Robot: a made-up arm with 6 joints.
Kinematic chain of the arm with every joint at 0, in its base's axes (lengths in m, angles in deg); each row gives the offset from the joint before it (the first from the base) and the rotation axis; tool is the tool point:
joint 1: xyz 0 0 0.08 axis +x
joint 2: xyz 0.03 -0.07 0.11 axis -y
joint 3: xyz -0.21 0 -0.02 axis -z
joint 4: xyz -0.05 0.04 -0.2 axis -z
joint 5: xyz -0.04 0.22 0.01 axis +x
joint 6: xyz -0.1 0.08 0 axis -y
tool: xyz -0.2 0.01 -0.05
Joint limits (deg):
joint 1: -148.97..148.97
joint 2: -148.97..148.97
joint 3: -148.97..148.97
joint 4: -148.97..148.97
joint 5: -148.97..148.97
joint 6: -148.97..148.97
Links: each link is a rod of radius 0.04 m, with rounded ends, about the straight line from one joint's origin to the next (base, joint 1, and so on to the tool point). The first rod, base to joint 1, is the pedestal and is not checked.
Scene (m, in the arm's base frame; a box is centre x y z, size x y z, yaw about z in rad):
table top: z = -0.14
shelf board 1: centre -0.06 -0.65 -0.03 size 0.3 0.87 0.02 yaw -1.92
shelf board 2: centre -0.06 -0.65 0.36 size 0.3 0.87 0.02 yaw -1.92
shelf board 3: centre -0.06 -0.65 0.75 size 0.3 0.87 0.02 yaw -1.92
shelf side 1: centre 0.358 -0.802 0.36 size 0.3 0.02 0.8 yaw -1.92
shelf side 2: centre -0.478 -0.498 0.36 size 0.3 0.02 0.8 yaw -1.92
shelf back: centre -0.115 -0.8 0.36 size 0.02 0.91 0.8 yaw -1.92
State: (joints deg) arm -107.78 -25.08 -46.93 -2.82 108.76 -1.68
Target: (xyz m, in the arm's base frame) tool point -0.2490 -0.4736 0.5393
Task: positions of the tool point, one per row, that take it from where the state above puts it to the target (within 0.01 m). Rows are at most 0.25 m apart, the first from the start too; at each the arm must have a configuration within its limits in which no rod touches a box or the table.
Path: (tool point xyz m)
1: -0.5901 0.3592 0.3118
2: -0.5443 0.3188 0.4604
3: -0.4900 0.2167 0.5903
4: -0.4303 0.0633 0.6770
5: -0.3681 -0.1208 0.7016
6: -0.3067 -0.3094 0.6548
7: -0.2490 -0.4736 0.5393

